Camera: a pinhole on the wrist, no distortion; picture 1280 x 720 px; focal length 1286.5 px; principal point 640.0 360.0 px. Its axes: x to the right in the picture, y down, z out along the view. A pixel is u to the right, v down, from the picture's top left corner.
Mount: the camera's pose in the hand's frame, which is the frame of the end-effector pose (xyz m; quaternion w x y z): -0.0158 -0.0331 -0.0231 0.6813 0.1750 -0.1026 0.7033
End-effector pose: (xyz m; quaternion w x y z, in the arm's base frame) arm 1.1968 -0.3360 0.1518 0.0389 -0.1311 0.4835 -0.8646
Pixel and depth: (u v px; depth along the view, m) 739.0 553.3 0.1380
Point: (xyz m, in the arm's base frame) 1.2514 -0.3814 0.2676
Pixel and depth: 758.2 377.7 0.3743
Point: 1.2759 -0.5388 0.4444
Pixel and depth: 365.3 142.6 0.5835
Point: 1.1987 -0.5460 0.7160
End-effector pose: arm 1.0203 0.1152 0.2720 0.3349 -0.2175 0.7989 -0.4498
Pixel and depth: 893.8 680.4 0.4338
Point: 1.3848 -0.1368 0.2519
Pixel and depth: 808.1 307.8 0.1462
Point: 1.1060 0.0085 0.2879
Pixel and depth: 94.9 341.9 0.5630
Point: 1.2977 -0.3842 0.5096
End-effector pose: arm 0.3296 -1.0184 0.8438 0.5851 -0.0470 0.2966 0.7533
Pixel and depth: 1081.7 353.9 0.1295
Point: 0.3992 -0.9576 0.9208
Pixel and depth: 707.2 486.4 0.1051
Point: 0.4179 -0.9832 0.8857
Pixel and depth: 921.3 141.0 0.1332
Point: 0.4041 -0.9387 0.9019
